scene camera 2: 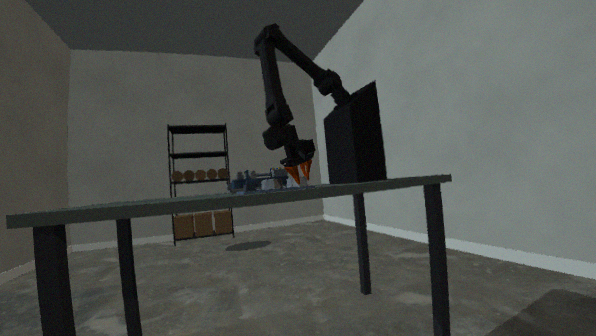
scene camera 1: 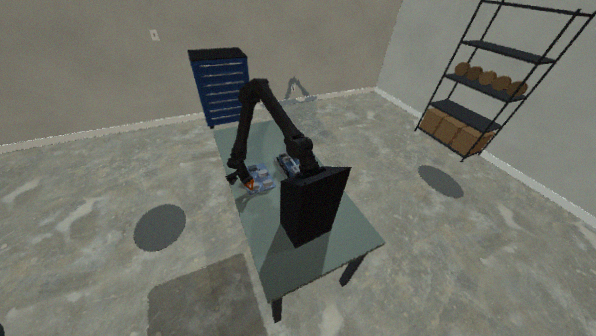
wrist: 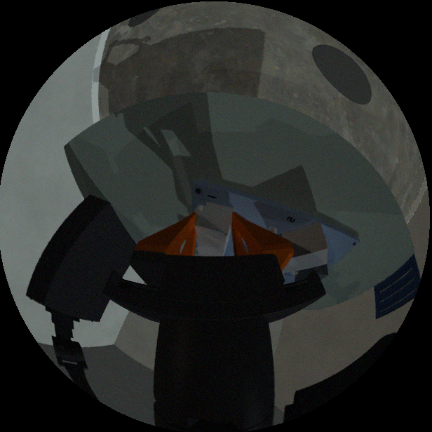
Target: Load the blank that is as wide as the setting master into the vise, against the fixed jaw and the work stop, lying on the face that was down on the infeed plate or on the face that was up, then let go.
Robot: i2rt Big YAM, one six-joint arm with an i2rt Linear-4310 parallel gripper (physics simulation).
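Seen in the pictures: gripper, between the fingertips: (scene camera 2: 303,182) (scene camera 1: 250,188); arm's base, origin of its link: (scene camera 2: 345,102) (scene camera 1: 311,174).
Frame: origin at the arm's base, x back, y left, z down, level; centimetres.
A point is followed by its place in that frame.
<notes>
My gripper (scene camera 1: 250,185) {x -39.0, y 14.6, z 38.8 cm} (scene camera 2: 303,181) {x -39.0, y 14.6, z 38.8 cm} (wrist: 213,216) points down at the infeed plate (wrist: 245,202), its orange fingers nearly together. In the wrist view a pale grey blank (wrist: 212,237) beside the plate's mark 1 fills the narrow gap between the fingers, which appear shut on its sides. Its lower part is hidden by the gripper body. Another grey block (wrist: 307,237) lies near mark 2 on the plate, to the right of the fingers. The blue and grey vise (scene camera 1: 288,164) {x -42.5, y -17.1, z 35.2 cm} (scene camera 2: 244,181) {x -51.0, y -16.4, z 36.3 cm} stands beyond the plate. Which piece is the setting master I cannot tell.
The plate and vise stand on the green table (scene camera 1: 300,270) {x 20.5, y 17.0, z 41.2 cm} (scene camera 2: 165,204) {x -84.4, y 18.7, z 41.7 cm}. The arm's black pedestal (scene camera 1: 315,205) {x 10.7, y 4.8, z 7.7 cm} (scene camera 2: 355,135) {x -6.9, y 11.1, z 19.8 cm} stands near them. A blue drawer cabinet (scene camera 1: 222,90) is behind the table's far end, and a shelf unit (scene camera 1: 462,44) stands by the wall.
</notes>
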